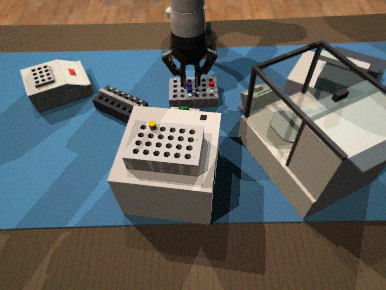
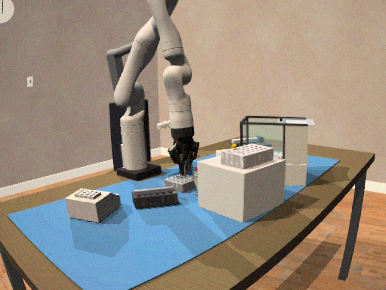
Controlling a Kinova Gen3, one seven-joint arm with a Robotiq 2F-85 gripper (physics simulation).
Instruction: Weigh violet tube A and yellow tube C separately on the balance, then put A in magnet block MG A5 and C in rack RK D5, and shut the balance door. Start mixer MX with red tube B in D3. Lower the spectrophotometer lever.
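Frame: origin at the arm's base, x ahead, y left, z up, level; metres.
Seen in the pictures: gripper, fingertip midpoint: (image 1: 190, 86) (image 2: 186, 174); arm's base at its link origin: (image 2: 136, 167).
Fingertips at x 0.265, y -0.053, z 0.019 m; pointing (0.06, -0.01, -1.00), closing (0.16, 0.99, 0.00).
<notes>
Pixels of each thing's top centre, then the offset from my fingertips to it.
- grey rack at its top centre: (image 1: 193, 87) (image 2: 185, 177) dx -0.008, dy +0.008, dz -0.013 m
- Violet tube A at its top centre: (image 1: 189, 83) dx +0.000, dy -0.004, dz +0.011 m
- blue-capped tube at its top centre: (image 1: 189, 88) dx +0.019, dy -0.006, dz +0.011 m
- Red tube B at its top centre: (image 1: 211, 82) (image 2: 197, 167) dx +0.009, dy +0.053, dz +0.011 m
- Yellow tube C at its top centre: (image 1: 152, 123) (image 2: 234, 144) dx +0.229, dy -0.110, dz +0.140 m
- black two-row block at its top centre: (image 1: 118, 97) (image 2: 153, 188) dx +0.003, dy -0.186, dz +0.005 m
- low white device at its top centre: (image 2: 91, 189) (image 1: 52, 70) dx -0.108, dy -0.344, dz +0.027 m
- large white box at its top centre: (image 1: 171, 114) (image 2: 231, 146) dx +0.203, dy -0.073, dz +0.127 m
- green cap at its top centre: (image 1: 183, 105) dx +0.094, dy -0.034, dz +0.032 m
The grey rack (image 1: 181, 101) (image 2: 174, 185) stands near the robot. Violet tube A (image 1: 189, 84) shows dimly in it between the fingers, with a blue-capped tube (image 1: 189, 90) just in front. Red tube B (image 1: 211, 83) (image 2: 196, 169) is at the rack's right. Yellow tube C (image 1: 152, 124) (image 2: 234, 146) stands in the back row of the block on the large white box. My gripper (image 1: 190, 84) (image 2: 185, 173) points down at the rack, partly open around violet tube A, not clamped on it. The balance (image 1: 274, 172) (image 2: 296, 150) has a glass, black-framed enclosure. The black two-row block (image 1: 114, 108) (image 2: 155, 200) lies left of the rack.
A low white device (image 1: 62, 95) (image 2: 82, 208) with a small hole grid and red switch stands left. The large white box (image 1: 162, 199) (image 2: 222, 192) stands in front of the rack; a green cap (image 1: 183, 108) shows behind it. Another pale device (image 1: 297, 75) stands behind the balance.
</notes>
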